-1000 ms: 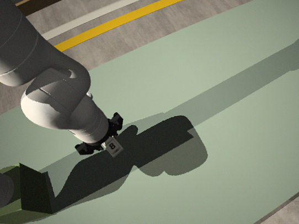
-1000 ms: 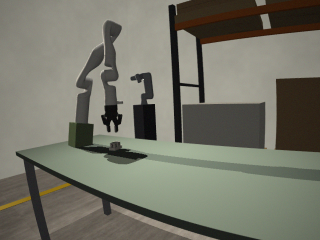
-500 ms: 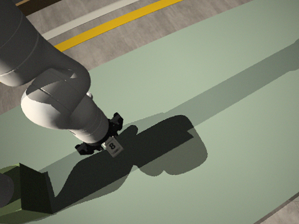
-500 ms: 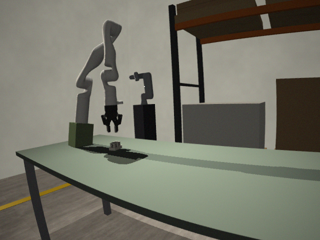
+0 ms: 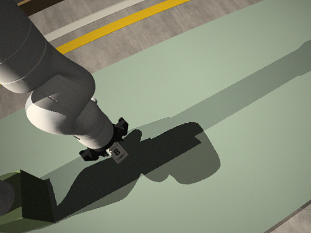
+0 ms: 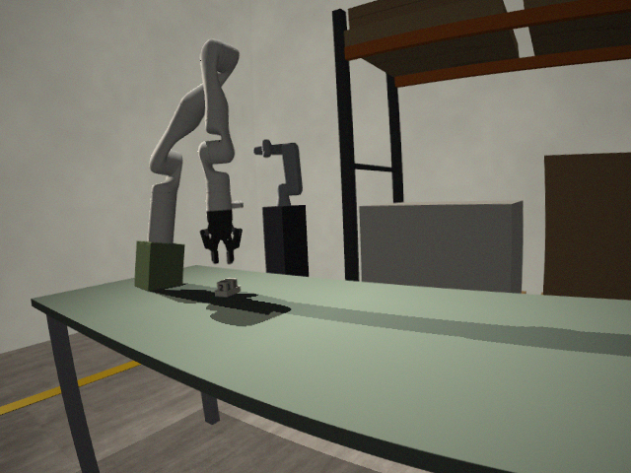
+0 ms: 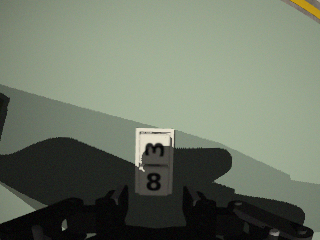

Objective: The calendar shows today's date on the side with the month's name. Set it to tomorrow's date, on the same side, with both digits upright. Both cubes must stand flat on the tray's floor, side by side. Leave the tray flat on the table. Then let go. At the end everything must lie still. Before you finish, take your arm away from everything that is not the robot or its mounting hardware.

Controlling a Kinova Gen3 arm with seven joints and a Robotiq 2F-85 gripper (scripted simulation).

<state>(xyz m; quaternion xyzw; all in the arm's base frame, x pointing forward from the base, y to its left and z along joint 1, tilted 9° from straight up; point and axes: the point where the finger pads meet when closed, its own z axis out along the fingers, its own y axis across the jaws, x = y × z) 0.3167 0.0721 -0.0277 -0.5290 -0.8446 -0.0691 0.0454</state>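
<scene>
The white cube is 9 cm below my hand. Also, from my hand: white tray 10 cm below, 1 cm to the left, 1 cm behind.
</scene>
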